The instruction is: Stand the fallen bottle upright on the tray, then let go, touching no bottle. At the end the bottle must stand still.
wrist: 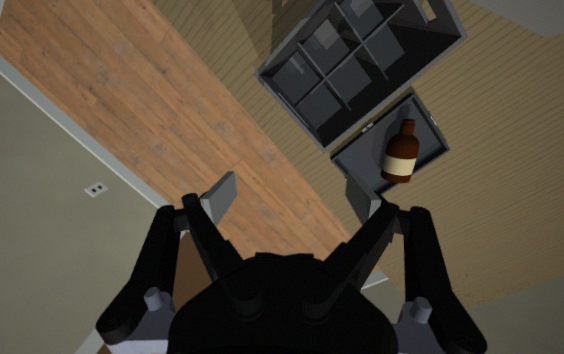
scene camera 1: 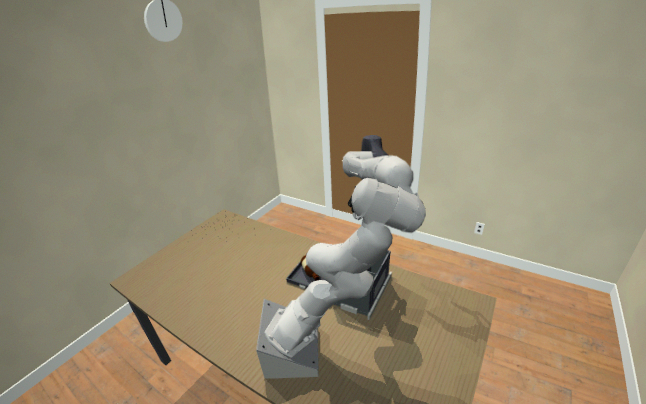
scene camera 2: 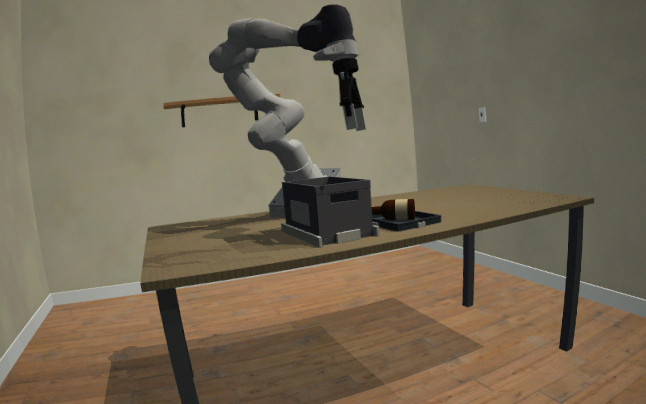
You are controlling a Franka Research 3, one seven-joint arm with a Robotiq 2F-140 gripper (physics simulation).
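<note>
A brown bottle (scene camera 2: 404, 209) (wrist: 400, 159) with a cream label lies on its side on the dark tray (scene camera 2: 433, 219) (wrist: 350, 171). In the wrist view its neck points up the picture and its base reaches the tray's rim. In scene camera 1 part of the bottle (scene camera 1: 310, 270) and of the tray (scene camera 1: 295, 281) shows; the arm hides the rest. In scene camera 2 the neck is partly hidden behind the crate. My gripper (scene camera 2: 355, 120) (wrist: 290, 183) is open and empty, high above the table, pointing down and well clear of the bottle.
A tall dark crate (scene camera 2: 345, 212) (wrist: 395, 95) (scene camera 1: 381, 286) with inner dividers stands right beside the tray, with light blocks at its base. It rises well above the tray. The table (scene camera 1: 210, 280) (scene camera 2: 480, 200) extends on the tray's other side. A wall shelf (scene camera 2: 200, 102) hangs behind the arm.
</note>
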